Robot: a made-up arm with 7 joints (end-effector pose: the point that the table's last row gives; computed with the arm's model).
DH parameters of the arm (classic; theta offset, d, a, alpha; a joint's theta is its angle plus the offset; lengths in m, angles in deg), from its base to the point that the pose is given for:
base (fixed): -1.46 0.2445 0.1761 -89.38
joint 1: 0 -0.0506 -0.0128 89.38
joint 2: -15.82 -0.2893 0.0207 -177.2
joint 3: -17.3 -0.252 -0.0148 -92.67
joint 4: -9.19 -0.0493 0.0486 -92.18
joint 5: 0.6 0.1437 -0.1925 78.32
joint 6: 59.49 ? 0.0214 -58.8
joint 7: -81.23 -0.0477 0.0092 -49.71
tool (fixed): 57.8 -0.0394 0 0
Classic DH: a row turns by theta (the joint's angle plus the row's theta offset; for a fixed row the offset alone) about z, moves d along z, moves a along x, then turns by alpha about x.
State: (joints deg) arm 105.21 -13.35 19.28 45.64 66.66 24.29 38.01
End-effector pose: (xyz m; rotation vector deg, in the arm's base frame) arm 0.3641 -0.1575 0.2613 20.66 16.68 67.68
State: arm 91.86 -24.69 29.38 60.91 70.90 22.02 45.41
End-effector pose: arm 0.3602 -0.0881 0.3572 -11.72 6.85 85.98
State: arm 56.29 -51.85 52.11 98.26 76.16 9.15 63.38
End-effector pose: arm 0.2502 0.1087 0.3652 -93.79 30.38 103.01
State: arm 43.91 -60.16 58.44 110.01 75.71 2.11 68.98
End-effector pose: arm 0.2395 0.1356 0.3155 -112.89 53.60 93.53
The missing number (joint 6, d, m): 0.1494
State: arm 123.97 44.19 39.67 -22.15 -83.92 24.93 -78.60
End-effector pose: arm 0.2730 0.1319 0.1685 -84.00 63.25 -78.39
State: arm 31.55 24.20 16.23 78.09 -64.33 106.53 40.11
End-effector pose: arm -0.1239 0.0615 0.3368 -93.52 -118.13 -54.92
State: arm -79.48 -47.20 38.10 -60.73 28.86 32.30 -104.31
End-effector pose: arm 0.0944 -0.2288 0.1710 157.58 17.95 4.30
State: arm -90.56 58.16 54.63 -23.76 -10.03 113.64 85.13
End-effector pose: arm -0.1015 -0.0610 0.2323 74.93 108.13 38.09
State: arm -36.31 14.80 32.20 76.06 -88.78 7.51 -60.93
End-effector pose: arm 0.1280 0.1665 0.1631 137.77 -100.88 -52.07
